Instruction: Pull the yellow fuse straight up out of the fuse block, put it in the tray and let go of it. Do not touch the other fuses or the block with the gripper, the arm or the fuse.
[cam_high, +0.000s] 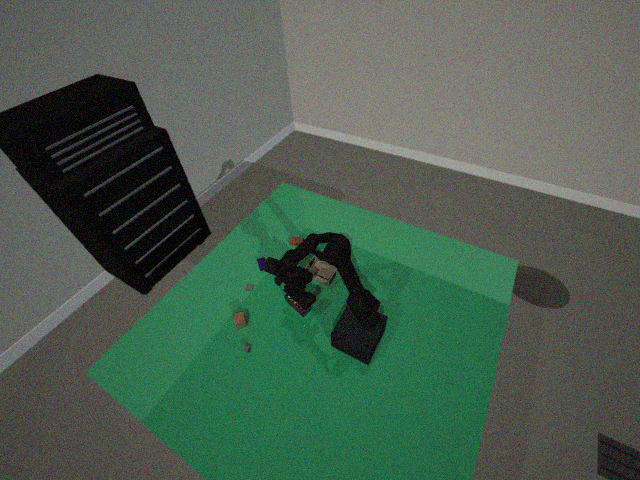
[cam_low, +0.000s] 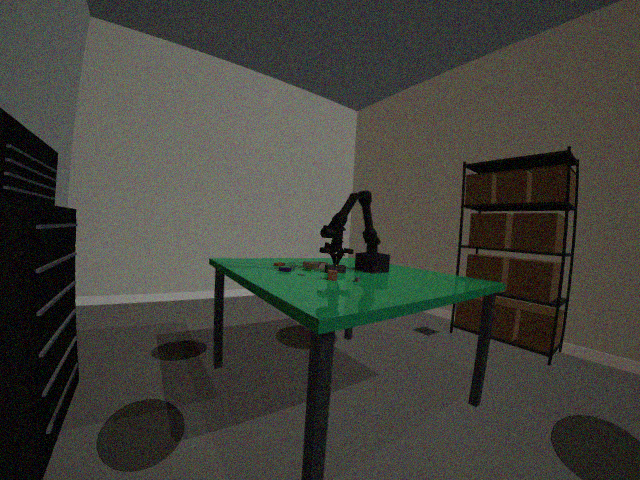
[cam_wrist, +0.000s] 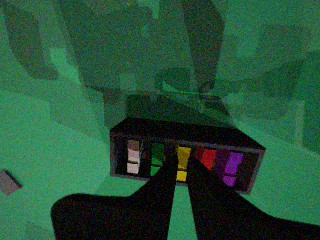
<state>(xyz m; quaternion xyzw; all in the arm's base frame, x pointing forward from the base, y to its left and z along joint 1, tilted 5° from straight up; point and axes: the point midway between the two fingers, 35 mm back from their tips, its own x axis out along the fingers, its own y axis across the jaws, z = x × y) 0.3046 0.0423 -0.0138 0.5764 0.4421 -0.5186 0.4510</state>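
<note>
My gripper tip is now 20 mm past the red fuse and 10 mm above it. Round my gripper tip: yellow fuse (10 mm below); then green fuse (20 mm ahead, 10 mm below); then purple fuse (40 mm behind, 10 mm to the left, 10 mm below).
</note>
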